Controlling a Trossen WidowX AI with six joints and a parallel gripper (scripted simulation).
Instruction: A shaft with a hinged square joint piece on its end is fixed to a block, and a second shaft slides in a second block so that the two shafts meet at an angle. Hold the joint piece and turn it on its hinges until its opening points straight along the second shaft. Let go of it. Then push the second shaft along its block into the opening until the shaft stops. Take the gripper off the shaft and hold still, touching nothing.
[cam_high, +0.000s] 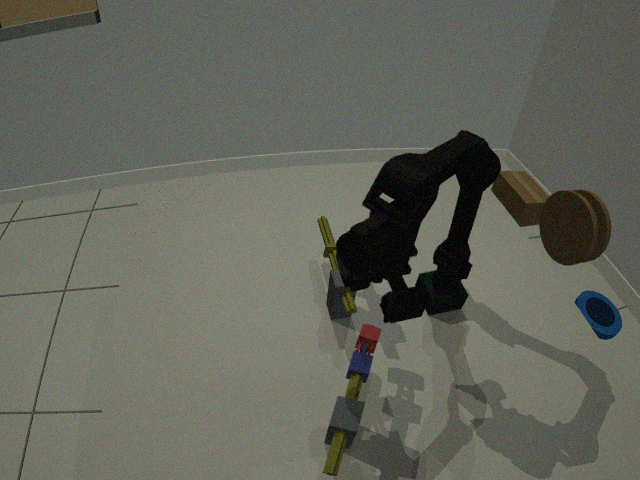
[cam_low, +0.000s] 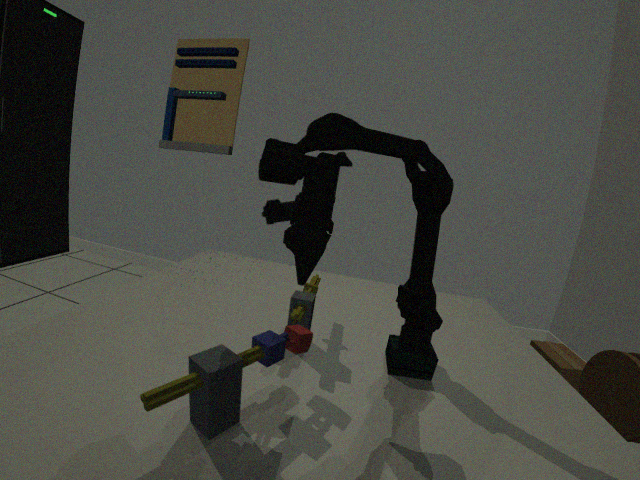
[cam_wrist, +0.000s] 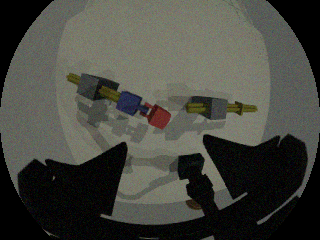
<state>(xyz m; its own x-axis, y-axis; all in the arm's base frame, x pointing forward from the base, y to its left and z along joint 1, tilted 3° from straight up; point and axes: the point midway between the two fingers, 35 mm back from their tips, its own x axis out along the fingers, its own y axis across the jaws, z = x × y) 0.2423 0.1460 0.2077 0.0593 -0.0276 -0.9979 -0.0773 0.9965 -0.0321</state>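
The red joint piece is 1 cm to the left of my gripper tip and 12 cm below it.
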